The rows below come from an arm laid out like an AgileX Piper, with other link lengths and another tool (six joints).
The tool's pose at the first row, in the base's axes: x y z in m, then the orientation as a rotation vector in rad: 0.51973 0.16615 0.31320 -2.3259 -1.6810 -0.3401
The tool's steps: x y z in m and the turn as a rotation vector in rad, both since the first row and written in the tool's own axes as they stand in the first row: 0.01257 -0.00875 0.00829 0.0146 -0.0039 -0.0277; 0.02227 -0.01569 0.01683 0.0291 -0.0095 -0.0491; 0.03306 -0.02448 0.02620 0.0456 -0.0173 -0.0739; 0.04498 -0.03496 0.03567 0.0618 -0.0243 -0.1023; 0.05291 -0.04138 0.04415 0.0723 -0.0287 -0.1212
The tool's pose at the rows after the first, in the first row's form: 0.51561 0.18279 0.31014 -2.2963 -1.7132 -0.3277; 0.51234 0.19641 0.30577 -2.2722 -1.7382 -0.3124; 0.50768 0.21184 0.30110 -2.2449 -1.7674 -0.2934; 0.50176 0.22882 0.29683 -2.2141 -1.8000 -0.2762; 0.49844 0.24068 0.29190 -2.1933 -1.8213 -0.2653
